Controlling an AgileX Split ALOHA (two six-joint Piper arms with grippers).
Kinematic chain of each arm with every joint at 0, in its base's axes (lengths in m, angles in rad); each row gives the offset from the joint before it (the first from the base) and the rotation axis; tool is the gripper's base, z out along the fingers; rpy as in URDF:
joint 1: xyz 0 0 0.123 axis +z
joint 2: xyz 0 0 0 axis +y
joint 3: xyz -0.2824 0 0.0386 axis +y
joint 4: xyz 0.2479 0 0.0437 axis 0.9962 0 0.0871
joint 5: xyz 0 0 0 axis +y
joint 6: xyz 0.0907 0 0.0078 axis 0.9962 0 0.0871
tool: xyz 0 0 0 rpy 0 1.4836 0
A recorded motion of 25 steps. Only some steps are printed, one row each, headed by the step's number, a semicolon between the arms.
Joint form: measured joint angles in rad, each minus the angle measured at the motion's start. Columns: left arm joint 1, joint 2, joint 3, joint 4, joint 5, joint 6; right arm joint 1, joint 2, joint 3, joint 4, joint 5, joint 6.
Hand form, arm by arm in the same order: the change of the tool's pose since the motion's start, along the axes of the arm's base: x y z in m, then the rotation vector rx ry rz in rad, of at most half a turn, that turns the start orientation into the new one. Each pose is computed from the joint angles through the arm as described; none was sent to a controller.
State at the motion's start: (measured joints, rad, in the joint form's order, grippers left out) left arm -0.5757 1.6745 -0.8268 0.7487 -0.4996 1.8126; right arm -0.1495 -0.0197 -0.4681 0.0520 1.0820 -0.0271
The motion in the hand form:
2: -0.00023 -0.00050 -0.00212 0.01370 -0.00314 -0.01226; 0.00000 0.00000 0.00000 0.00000 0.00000 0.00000
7: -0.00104 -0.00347 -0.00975 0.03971 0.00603 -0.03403; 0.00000 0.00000 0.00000 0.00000 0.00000 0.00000
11: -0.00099 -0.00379 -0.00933 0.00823 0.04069 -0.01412; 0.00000 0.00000 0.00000 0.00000 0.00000 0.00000
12: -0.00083 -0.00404 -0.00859 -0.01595 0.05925 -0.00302; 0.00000 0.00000 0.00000 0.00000 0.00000 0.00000
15: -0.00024 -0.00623 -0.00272 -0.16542 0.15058 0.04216; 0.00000 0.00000 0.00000 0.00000 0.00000 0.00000
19: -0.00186 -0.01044 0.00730 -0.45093 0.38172 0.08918; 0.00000 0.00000 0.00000 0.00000 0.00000 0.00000
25: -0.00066 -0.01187 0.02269 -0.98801 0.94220 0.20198; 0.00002 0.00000 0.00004 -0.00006 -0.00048 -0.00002
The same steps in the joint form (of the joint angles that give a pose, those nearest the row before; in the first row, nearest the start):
2: 0.0000 0.0051 0.0000 0.0174 0.0000 0.0007; 0.0000 0.0000 0.0000 0.0000 0.0000 0.0000
7: -0.0067 0.0253 0.0000 0.0406 0.0020 -0.0001; 0.0000 0.0000 0.0000 0.0000 0.0000 0.0000
11: -0.0078 0.0254 0.0000 0.0302 -0.0010 -0.0420; 0.0000 0.0000 0.0000 0.0000 0.0000 0.0000
12: -0.0079 0.0253 0.0000 0.0207 -0.0084 -0.0650; 0.0000 0.0000 0.0000 0.0000 0.0000 0.0000
15: -0.0079 0.0254 0.0000 -0.0332 -0.0718 -0.1858; 0.0000 0.0000 0.0000 0.0000 0.0000 0.0000
19: -0.0079 0.0253 0.0000 -0.0638 -0.1912 -0.5114; 0.0000 0.0000 0.0000 0.0000 0.0000 0.0000
25: -0.0087 0.0253 0.0000 -0.1747 -0.3436 -1.1978; 0.0000 0.0000 0.0000 0.0000 -0.0005 0.0000

